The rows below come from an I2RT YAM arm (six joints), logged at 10 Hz.
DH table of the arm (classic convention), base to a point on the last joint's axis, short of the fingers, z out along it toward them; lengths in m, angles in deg. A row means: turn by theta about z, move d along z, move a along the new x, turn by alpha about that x. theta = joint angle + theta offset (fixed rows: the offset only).
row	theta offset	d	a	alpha
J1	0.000	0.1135	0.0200	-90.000
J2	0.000	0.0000	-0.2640	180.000
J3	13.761	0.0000	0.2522	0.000
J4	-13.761	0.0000	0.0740	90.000
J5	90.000	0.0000	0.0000	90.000
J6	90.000	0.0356	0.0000	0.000
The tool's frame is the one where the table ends.
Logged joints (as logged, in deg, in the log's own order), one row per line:
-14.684, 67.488, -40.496, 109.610, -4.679, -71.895
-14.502, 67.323, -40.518, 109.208, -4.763, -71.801
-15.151, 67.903, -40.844, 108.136, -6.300, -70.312
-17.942, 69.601, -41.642, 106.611, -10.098, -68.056
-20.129, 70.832, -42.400, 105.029, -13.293, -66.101
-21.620, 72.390, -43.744, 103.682, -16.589, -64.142
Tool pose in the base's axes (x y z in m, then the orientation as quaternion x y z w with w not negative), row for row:
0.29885, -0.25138, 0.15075, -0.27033, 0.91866, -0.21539, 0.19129
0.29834, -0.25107, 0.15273, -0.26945, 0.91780, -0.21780, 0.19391
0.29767, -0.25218, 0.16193, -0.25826, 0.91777, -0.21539, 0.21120
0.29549, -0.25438, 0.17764, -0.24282, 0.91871, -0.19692, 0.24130
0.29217, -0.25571, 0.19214, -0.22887, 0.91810, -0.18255, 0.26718
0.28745, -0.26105, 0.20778, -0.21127, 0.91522, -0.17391, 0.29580
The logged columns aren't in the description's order. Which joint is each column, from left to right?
Columns, left to right: J4, J3, J1, J2, J5, J6.
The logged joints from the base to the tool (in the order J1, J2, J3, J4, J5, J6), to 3 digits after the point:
-40.496, 109.610, 67.488, -14.684, -4.679, -71.895
-40.518, 109.208, 67.323, -14.502, -4.763, -71.801
-40.844, 108.136, 67.903, -15.151, -6.300, -70.312
-41.642, 106.611, 69.601, -17.942, -10.098, -68.056
-42.400, 105.029, 70.832, -20.129, -13.293, -66.101
-43.744, 103.682, 72.390, -21.620, -16.589, -64.142

